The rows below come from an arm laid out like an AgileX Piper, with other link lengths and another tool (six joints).
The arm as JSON. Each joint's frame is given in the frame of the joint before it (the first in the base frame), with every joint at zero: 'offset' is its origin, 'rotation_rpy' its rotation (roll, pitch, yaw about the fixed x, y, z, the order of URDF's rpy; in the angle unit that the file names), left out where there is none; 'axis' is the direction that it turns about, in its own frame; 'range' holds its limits. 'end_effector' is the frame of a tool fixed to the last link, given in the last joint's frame.
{
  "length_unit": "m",
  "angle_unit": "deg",
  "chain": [
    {
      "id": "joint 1",
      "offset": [
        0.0,
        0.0,
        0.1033
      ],
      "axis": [
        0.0,
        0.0,
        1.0
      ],
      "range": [
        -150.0,
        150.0
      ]
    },
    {
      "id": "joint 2",
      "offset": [
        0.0,
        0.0,
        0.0
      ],
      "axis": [
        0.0,
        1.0,
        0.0
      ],
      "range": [
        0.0,
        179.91
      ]
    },
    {
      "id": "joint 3",
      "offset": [
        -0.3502,
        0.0,
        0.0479
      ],
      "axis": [
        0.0,
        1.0,
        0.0
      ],
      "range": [
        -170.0,
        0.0
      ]
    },
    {
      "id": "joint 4",
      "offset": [
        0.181,
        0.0,
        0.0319
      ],
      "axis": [
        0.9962,
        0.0,
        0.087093
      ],
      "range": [
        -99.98,
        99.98
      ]
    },
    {
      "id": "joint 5",
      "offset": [
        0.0,
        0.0,
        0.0
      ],
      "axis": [
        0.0,
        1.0,
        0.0
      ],
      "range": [
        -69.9,
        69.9
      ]
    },
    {
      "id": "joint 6",
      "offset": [
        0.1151,
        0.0,
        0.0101
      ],
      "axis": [
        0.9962,
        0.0,
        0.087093
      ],
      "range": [
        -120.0,
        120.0
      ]
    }
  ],
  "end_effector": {
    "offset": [
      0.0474,
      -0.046,
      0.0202
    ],
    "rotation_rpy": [
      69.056,
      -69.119,
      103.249
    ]
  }
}
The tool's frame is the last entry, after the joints.
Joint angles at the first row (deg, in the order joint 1, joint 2, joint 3, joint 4, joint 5, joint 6):
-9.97 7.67 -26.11 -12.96 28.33 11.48
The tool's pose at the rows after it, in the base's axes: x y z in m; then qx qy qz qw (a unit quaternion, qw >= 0):
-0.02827, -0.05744, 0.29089, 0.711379, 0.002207, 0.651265, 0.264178
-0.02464, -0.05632, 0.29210, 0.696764, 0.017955, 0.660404, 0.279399
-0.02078, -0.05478, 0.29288, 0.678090, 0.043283, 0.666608, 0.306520
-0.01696, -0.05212, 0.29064, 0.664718, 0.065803, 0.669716, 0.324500
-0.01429, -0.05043, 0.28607, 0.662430, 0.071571, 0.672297, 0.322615
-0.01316, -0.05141, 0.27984, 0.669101, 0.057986, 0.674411, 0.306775
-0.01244, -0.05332, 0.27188, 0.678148, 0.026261, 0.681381, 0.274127
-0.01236, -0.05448, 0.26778, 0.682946, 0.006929, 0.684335, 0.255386
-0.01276, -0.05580, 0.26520, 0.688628, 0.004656, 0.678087, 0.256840
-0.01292, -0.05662, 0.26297, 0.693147, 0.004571, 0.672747, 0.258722
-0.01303, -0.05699, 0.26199, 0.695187, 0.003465, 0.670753, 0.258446
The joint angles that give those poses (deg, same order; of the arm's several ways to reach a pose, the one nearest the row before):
-9.97 7.67 -25.34 -12.67 26.50 9.96
-9.97 7.67 -23.02 -14.16 22.15 9.13
-9.97 7.67 -19.91 -17.81 16.84 8.65
-9.98 7.67 -16.96 -20.90 12.47 8.60
-9.97 7.67 -15.17 -21.12 10.34 8.66
-9.97 7.67 -14.26 -21.26 9.99 11.30
-9.98 7.67 -13.49 -21.25 9.74 16.69
-9.97 7.67 -13.28 -21.25 9.87 19.84
-9.97 7.67 -13.27 -21.94 10.88 20.52
-9.97 7.67 -13.19 -22.18 11.61 20.56
-9.98 7.67 -13.19 -22.17 11.94 20.65

